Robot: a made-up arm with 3 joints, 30 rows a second.
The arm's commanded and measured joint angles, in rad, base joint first. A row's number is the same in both.
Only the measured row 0 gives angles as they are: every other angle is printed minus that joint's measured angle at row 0.
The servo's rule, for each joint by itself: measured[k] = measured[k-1] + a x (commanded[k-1-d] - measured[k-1]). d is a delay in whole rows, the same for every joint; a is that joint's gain. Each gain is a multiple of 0.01, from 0.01 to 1. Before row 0 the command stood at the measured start. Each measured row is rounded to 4 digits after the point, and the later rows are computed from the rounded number. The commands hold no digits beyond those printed.
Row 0, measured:
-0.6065 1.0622 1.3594
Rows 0 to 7, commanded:
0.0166 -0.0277 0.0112
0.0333 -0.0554 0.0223
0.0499 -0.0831 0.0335
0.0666 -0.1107 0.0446
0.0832 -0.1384 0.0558
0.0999 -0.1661 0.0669
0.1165 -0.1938 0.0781
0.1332 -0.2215 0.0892
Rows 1 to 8, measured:
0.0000 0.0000 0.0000
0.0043 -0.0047 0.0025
0.0118 -0.0133 0.0069
0.0217 -0.0252 0.0128
0.0334 -0.0397 0.0198
0.0463 -0.0565 0.0277
0.0602 -0.0751 0.0363
0.0748 -0.0953 0.0455
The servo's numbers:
d 1
a 0.26 0.17 0.22

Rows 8 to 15, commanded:
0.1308 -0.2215 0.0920
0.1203 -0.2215 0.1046
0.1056 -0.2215 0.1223
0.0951 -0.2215 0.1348
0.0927 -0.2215 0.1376
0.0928 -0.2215 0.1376
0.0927 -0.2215 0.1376
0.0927 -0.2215 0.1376
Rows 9 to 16, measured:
0.0900 -0.1168 0.0551
0.1006 -0.1346 0.0632
0.1057 -0.1494 0.0723
0.1057 -0.1617 0.0833
0.1029 -0.1719 0.0946
0.1002 -0.1803 0.1041
0.0983 -0.1873 0.1115
0.0968 -0.1931 0.1172

